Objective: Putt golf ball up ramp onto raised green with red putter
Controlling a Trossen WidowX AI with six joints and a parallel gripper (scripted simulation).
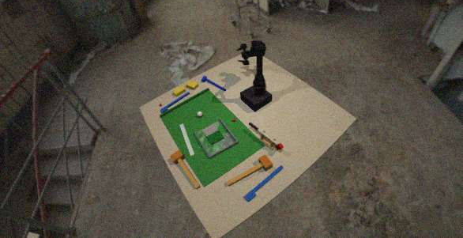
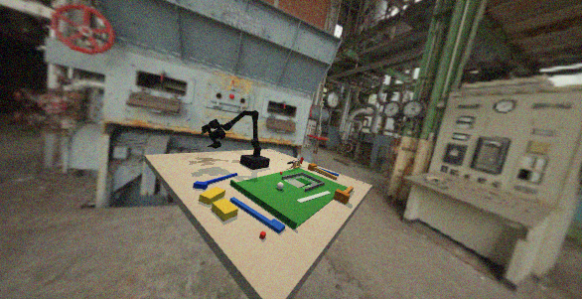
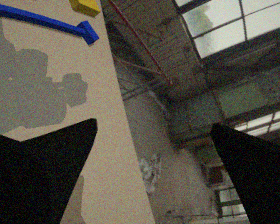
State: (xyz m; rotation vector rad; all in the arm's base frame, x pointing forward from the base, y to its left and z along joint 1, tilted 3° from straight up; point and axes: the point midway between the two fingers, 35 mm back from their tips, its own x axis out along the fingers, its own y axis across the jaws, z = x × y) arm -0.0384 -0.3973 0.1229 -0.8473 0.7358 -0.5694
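Right now my gripper tip is 17 cm short of the red putter, 77 cm to the right of it and 13 cm above it. From my gripper tip the other things lie so: white bar 66 cm ahead, 49 cm to the left, 18 cm below; then white golf ball 49 cm ahead, 33 cm to the left, 16 cm below; then blue putter 27 cm ahead, 3 cm to the left, 17 cm below.
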